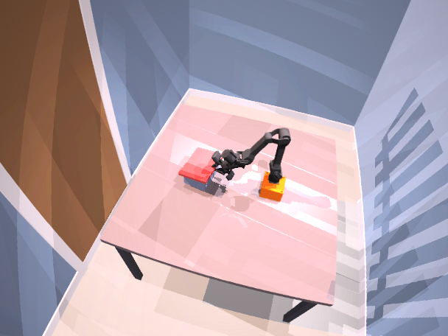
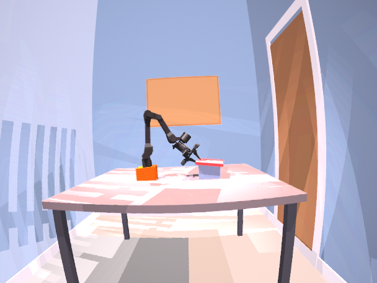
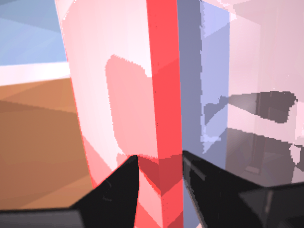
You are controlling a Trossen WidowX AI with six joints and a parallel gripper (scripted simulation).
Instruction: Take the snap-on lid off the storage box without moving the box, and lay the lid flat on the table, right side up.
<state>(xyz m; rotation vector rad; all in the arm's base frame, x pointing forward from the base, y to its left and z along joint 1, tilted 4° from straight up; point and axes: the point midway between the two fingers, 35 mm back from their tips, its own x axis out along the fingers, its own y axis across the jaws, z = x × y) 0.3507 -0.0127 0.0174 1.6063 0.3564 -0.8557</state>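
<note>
Now: gripper tip 70 mm short of the lid and 30 mm to the left of it. From my gripper tip the other things lie so: storage box: 70 mm ahead, 60 mm below, 20 mm to the right.
</note>
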